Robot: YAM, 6 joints.
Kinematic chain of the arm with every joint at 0, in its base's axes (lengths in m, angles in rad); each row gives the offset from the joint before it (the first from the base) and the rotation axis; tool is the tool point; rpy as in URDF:
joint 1: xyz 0 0 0.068 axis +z
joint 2: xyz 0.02 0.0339 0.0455 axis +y
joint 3: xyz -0.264 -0.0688 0 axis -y
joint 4: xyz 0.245 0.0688 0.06 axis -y
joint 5: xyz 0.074 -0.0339 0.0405 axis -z
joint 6: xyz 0.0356 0 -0.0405 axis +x
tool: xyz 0 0 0 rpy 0 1.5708 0
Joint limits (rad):
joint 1: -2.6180..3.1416
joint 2: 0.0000..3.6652
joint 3: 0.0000..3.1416
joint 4: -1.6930..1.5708
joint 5: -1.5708..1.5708
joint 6: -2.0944..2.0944
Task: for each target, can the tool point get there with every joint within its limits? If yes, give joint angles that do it. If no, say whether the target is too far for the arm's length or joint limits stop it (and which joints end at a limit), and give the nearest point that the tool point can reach.
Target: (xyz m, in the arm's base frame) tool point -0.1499 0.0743 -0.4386
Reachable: no: joint limits stop it (at a limit: joint 2) | nearest point -0.1611 0.0799 -0.3737 | short by 0.066 m
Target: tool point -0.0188 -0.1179 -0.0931
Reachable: yes | joints -1.6199 3.1042 1.0461 -1.3491 0.3728 -1.7677
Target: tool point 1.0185 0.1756 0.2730
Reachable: no: too far | nearest point 0.6290 0.1084 0.2108 | short by 0.400 m
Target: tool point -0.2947 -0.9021 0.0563
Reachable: no: too far | nearest point -0.2002 -0.6128 0.0750 | short by 0.305 m
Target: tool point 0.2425 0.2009 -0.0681
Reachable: yes | joints 0.5841 2.5496 0.9744 0.1830 -1.2560 0.7979
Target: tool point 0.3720 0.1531 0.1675
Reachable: yes | joints 0.3560 1.9291 1.2600 -0.3049 -0.3993 -1.4594
